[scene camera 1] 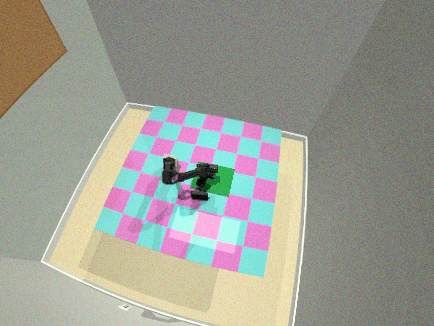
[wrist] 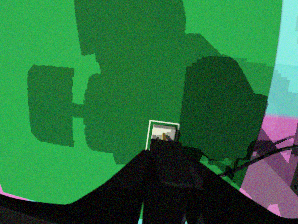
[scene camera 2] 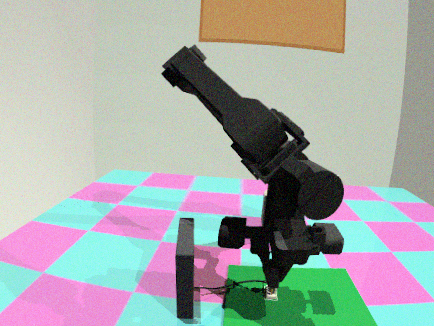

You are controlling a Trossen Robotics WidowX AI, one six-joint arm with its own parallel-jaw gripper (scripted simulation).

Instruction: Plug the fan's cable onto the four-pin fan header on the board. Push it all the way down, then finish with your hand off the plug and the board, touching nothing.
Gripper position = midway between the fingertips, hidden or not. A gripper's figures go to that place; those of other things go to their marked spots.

Labels:
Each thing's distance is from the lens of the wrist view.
my gripper (wrist: 165, 159): 0.10 m
green board (wrist: 86, 86): 0.13 m

